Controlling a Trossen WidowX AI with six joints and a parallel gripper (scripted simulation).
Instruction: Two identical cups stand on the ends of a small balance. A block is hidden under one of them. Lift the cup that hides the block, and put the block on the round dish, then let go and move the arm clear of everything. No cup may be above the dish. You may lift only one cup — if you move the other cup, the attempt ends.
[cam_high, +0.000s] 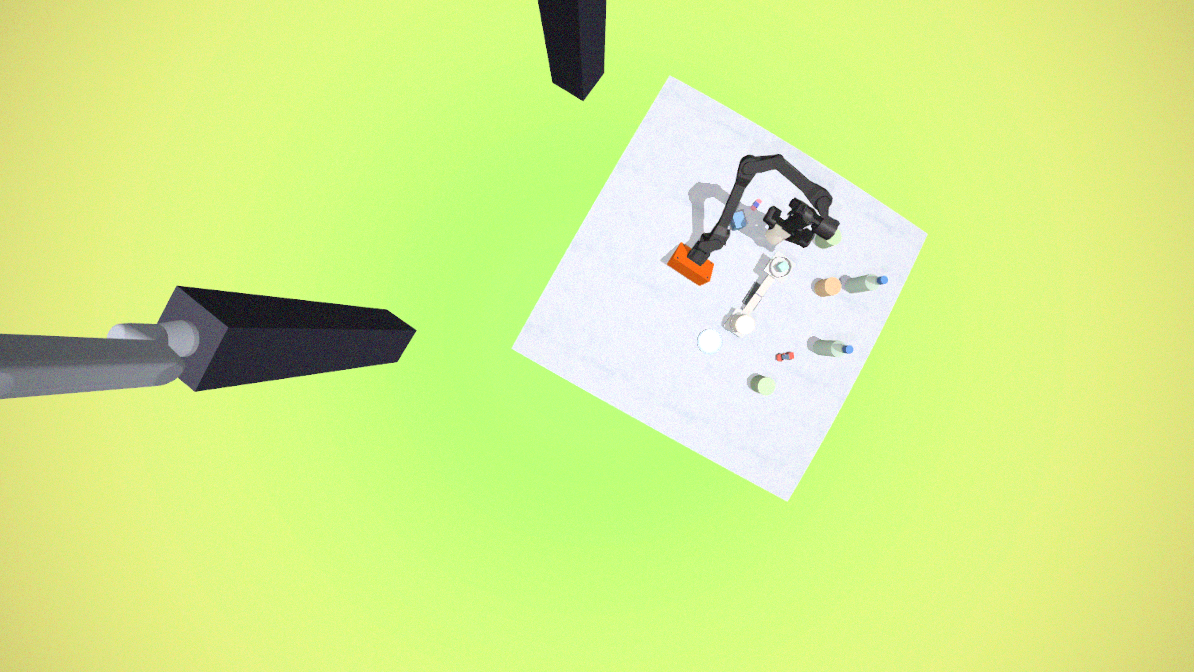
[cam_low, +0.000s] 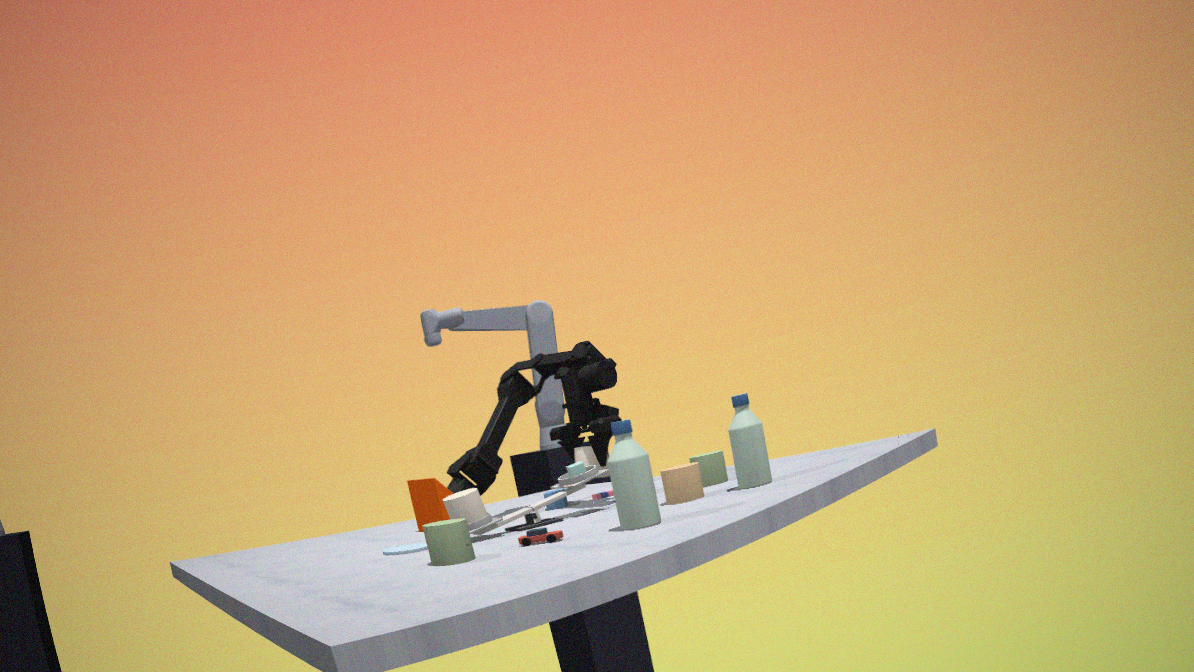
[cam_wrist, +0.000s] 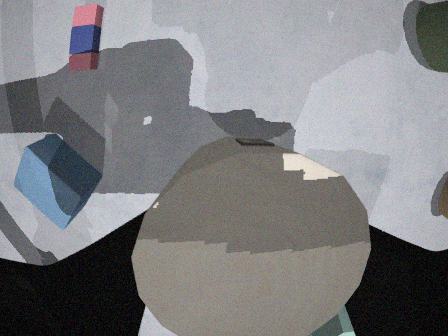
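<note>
Right now the pale blue round dish is 480 mm to the right of my gripper tip, 80 mm below it and 30 mm ahead of it. The rest, counted from my gripper tip: tan cylinder (290 mm ahead, 40 mm below, 30 mm to the right); then red toy car (360 mm to the right, 320 mm ahead, 70 mm below).
</note>
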